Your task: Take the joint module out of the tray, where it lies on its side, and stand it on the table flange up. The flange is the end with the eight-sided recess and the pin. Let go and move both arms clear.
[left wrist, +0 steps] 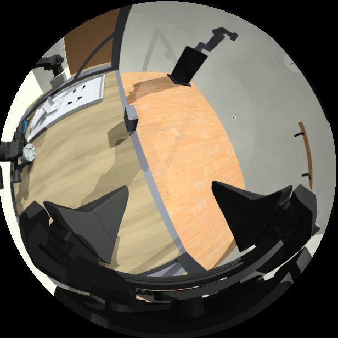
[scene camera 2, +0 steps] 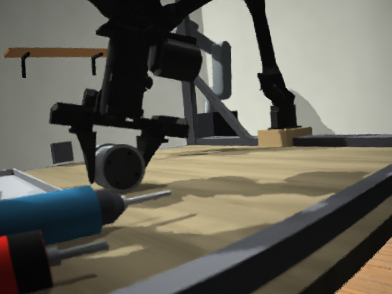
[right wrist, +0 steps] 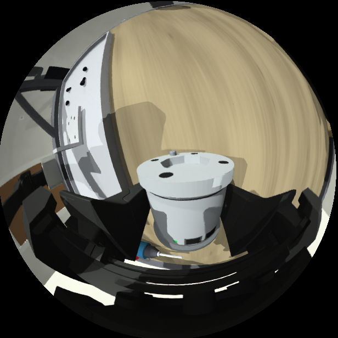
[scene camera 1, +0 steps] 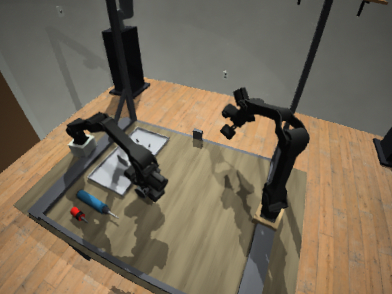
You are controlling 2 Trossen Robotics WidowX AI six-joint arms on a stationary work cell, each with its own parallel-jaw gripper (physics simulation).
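Frame: origin at the left arm's base, x ahead, y up, z right, level; millimetres.
Where they show: left gripper, fingertip midpoint: (scene camera 1: 231,127); right gripper, fingertip midpoint: (scene camera 2: 113,184) (scene camera 1: 144,191); left arm's base, origin of the base link: (scene camera 2: 284,128) (scene camera 1: 269,213); right arm's base, origin of the base link: (scene camera 1: 80,140).
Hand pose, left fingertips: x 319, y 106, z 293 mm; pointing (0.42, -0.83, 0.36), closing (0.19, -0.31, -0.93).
Each offset is from my left fingertips to the top centre of the thing. "pt": to the spot under its first point.
The joint module @[pt dx +192, dy -114, dz -484 mm] (scene camera 2: 122,167) (left wrist: 29,153) (right wrist: 189,212) is a pale grey cylinder lying on its side on the table, outside the tray @[dx +396, dy -131, dz -328 mm] (scene camera 1: 152,138) (scene camera 2: 30,186) (right wrist: 95,56). Its dark flat end faces scene camera 2; the flange with eight-sided recess and pin shows in the right wrist view. My right gripper (scene camera 1: 149,195) (scene camera 2: 119,171) (right wrist: 183,180) is shut on the module, one finger on each side of its body. It hides most of the module in scene camera 1. My left gripper (scene camera 1: 230,122) (left wrist: 170,188) is open and empty, high near the back edge.
A blue screwdriver @[pt dx +333, dy -107, dz -630 mm] (scene camera 1: 92,201) (scene camera 2: 50,212) (right wrist: 145,251) and a red one @[dx +339, dy -113, dz -704 mm] (scene camera 1: 77,214) (scene camera 2: 25,260) lie near the module. A bracket (right wrist: 81,130) and small dark parts lie in the tray. A small dark block @[dx +178, dy -90, dz -18 mm] (scene camera 1: 198,134) (scene camera 2: 62,152) (left wrist: 131,119) stands at the back edge.
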